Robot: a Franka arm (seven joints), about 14 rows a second.
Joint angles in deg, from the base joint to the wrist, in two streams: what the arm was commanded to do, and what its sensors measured. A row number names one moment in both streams.
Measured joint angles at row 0:
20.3, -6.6, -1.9, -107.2, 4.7, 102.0, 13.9
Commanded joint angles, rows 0 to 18:
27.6, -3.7, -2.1, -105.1, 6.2, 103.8, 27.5
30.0, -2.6, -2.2, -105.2, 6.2, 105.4, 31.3
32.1, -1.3, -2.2, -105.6, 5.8, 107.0, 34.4
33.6, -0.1, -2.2, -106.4, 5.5, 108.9, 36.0
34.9, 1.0, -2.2, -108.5, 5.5, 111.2, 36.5
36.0, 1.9, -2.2, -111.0, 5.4, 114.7, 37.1
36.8, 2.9, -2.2, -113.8, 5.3, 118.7, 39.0
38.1, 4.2, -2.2, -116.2, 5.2, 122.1, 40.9
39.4, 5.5, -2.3, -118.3, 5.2, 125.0, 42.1
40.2, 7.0, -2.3, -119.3, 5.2, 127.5, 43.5
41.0, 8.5, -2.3, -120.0, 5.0, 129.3, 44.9
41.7, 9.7, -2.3, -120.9, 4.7, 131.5, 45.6
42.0, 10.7, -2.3, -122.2, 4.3, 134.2, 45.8
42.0, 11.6, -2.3, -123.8, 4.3, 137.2, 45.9
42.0, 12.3, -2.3, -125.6, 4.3, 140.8, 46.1
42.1, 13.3, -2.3, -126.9, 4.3, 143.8, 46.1
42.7, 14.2, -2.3, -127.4, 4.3, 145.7, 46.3
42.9, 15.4, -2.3, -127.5, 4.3, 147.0, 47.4
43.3, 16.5, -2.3, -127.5, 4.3, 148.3, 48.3
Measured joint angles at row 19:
41.7, 14.4, -1.7, -126.6, 4.8, 143.9, 45.3
